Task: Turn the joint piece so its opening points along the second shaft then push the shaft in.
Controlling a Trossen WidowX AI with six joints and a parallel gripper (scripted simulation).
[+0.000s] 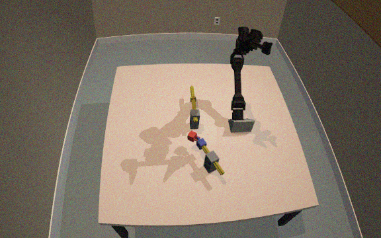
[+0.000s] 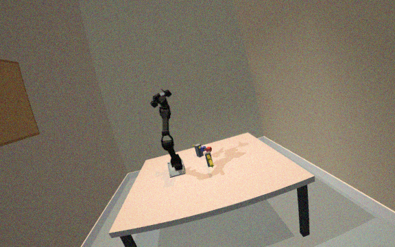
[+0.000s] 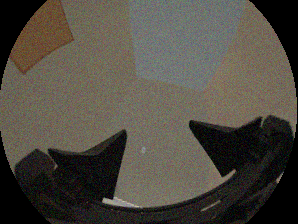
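Now: gripper tip 63 cm above the red joint piece, 30 cm short of it and 8 cm to the right of it.
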